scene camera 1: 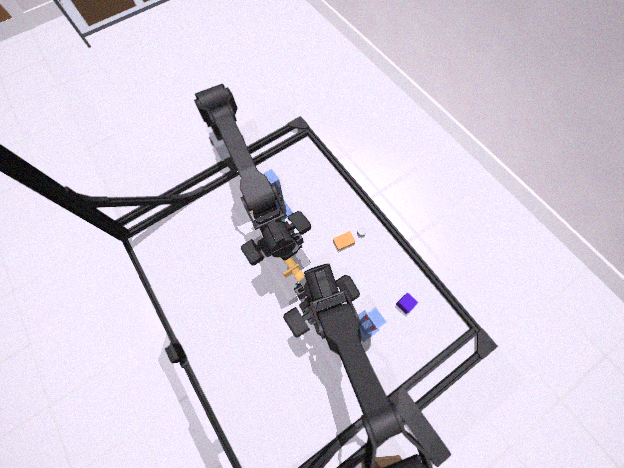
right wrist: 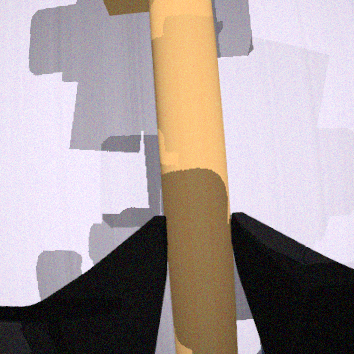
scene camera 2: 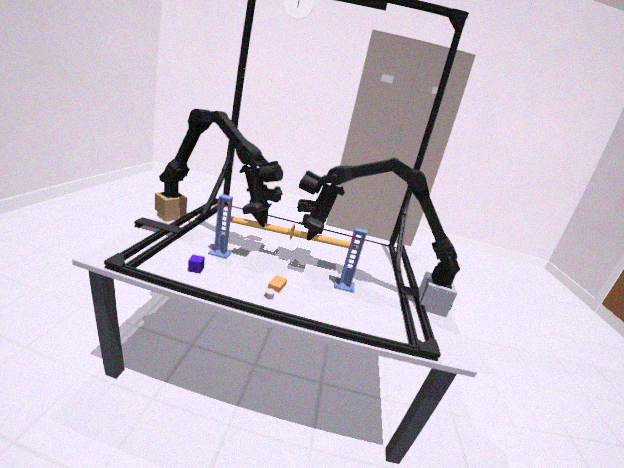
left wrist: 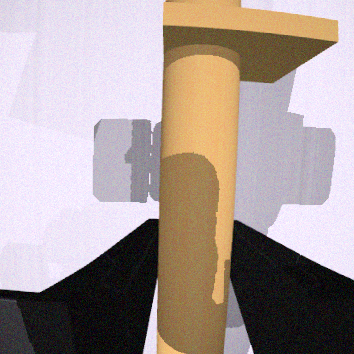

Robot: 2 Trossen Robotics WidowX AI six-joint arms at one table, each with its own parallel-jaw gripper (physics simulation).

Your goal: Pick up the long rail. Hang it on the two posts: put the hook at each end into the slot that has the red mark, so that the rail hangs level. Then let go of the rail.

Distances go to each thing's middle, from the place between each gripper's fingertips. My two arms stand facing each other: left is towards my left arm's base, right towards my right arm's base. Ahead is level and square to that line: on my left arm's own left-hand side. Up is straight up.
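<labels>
Long tan rail [scene camera 2: 292, 232]: 1 cm above my left hand, 1 cm ahead of it, 6 cm to the right of it.
My right gripper: 2 cm past the long tan rail and 10 cm to the right of it.
</labels>
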